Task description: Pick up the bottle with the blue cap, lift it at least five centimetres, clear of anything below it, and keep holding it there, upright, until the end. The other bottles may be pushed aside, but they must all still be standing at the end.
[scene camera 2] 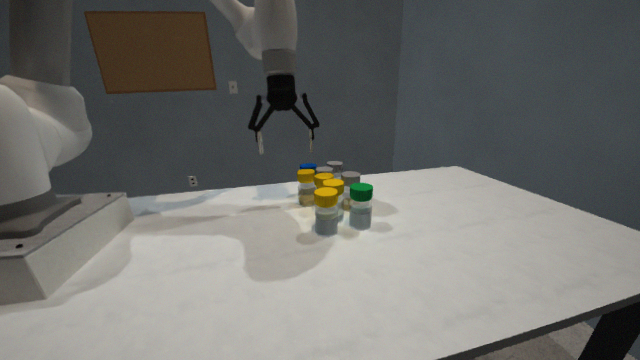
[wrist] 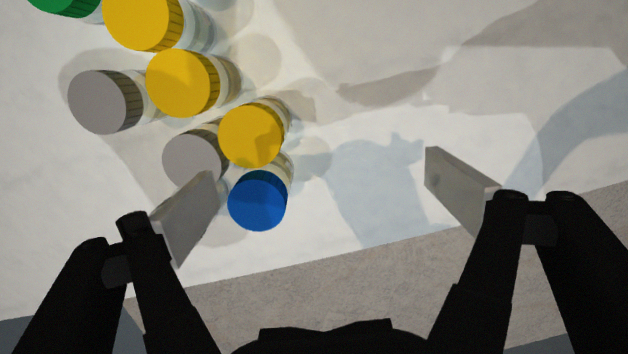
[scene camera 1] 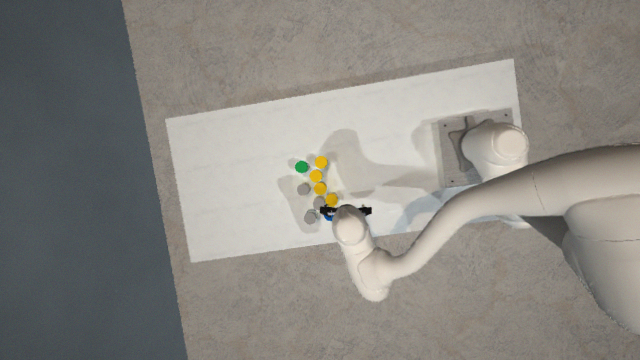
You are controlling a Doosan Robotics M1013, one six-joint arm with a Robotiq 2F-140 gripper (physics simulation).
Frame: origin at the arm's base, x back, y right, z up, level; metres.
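Seen in the pictures: gripper, fingertip midpoint: [scene camera 2: 286, 152] [wrist: 319, 177]; arm's base, origin of the base link: [scene camera 2: 7, 222].
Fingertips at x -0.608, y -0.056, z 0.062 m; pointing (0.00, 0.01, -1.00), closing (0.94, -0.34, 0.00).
Note:
Pixels of each thing's middle, then the offset from my fingertips to it.
- blue-capped bottle, body centre: [wrist: 265, 184] [scene camera 2: 308, 180] [scene camera 1: 330, 212] dx -0.073, dy -0.019, dz -0.107 m
- yellow-capped bottle, body centre: [wrist: 261, 126] [scene camera 2: 306, 187] [scene camera 1: 331, 198] dx -0.045, dy +0.039, dz -0.107 m
- grey-capped bottle, body centre: [wrist: 212, 148] [scene camera 1: 319, 202] dx -0.104, dy +0.042, dz -0.107 m
The blue-capped bottle [scene camera 1: 328, 217] [scene camera 2: 308, 166] [wrist: 257, 202] stands upright at the cluster's edge, partly hidden in both scene views. Close beside it stand a yellow-capped bottle [scene camera 1: 331, 199] [scene camera 2: 306, 176] [wrist: 251, 135] and a grey-capped bottle [scene camera 1: 318, 202] [wrist: 190, 157]. My gripper [scene camera 1: 346, 211] [scene camera 2: 286, 152] [wrist: 319, 177] is open and empty, pointing down, above the bottle tops. In the wrist view the blue cap shows between the fingers, much closer to the left finger, which overlaps the grey cap's edge.
Other standing bottles are a green-capped one [scene camera 1: 301, 167] [scene camera 2: 361, 192], three more yellow-capped ones, including one at the near end [scene camera 2: 326, 197], and two more grey-capped ones [scene camera 1: 303, 189] [scene camera 1: 310, 217]. The white table's edge [wrist: 280, 267] runs close past the blue-capped bottle.

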